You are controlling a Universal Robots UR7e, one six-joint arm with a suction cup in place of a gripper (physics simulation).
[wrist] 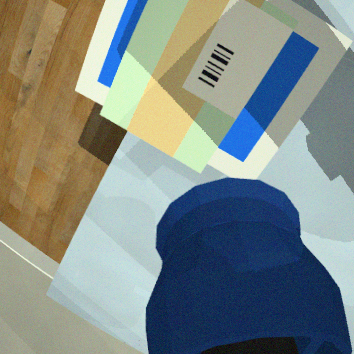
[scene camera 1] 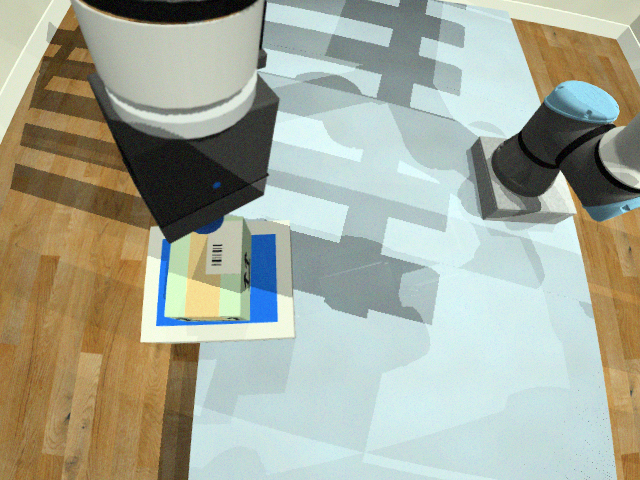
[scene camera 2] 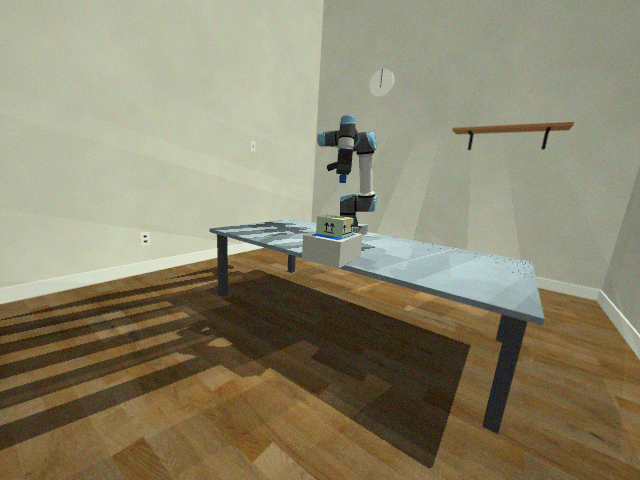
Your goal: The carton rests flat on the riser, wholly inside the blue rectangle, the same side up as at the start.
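Where they show: end effector, tool point: [wrist: 228, 242] [scene camera 2: 342, 182]; arm's base, origin of the base link: [scene camera 1: 521, 169].
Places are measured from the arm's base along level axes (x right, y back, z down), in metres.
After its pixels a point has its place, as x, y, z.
Observation:
The green carton [scene camera 1: 202, 297] {-0.221, -0.683, -0.147} [scene camera 2: 333, 226] {-0.191, -0.733, -0.110} [wrist: 165, 112] {-0.214, -0.681, -0.147}, with a tan tape stripe and a barcode label on top, rests flat on the white riser [scene camera 1: 217, 333] {-0.266, -0.687, -0.061} [scene camera 2: 320, 249] {-0.166, -0.807, -0.009} [wrist: 265, 160] {-0.246, -0.566, -0.061}. Its arrows point up in scene camera 2. The blue rectangle [scene camera 1: 264, 279] {-0.188, -0.603, -0.061} [scene camera 2: 338, 238] {-0.229, -0.754, -0.061} [wrist: 282, 75] {-0.152, -0.596, -0.061} shows on both sides of the carton, and the carton's visible lower edges lie inside it. The carton's far end is partly hidden by the arm in scene camera 1. My blue suction cup [scene camera 1: 209, 225] [scene camera 2: 342, 178] [wrist: 227, 200] is open, well above the carton and apart from it.
The riser stands at the edge of the light blue table [scene camera 1: 413, 372] {-0.388, -0.347, 0.059} [scene camera 2: 439, 268] {-0.666, -0.517, 0.059} [wrist: 110, 235] {-0.596, -0.734, 0.059}. The arm's base stands on a grey block [scene camera 1: 537, 209] {-0.106, -0.006, -0.009} on the table. A wooden shelf [scene camera 2: 511, 128] and a round clock [scene camera 2: 382, 82] are on the wall.

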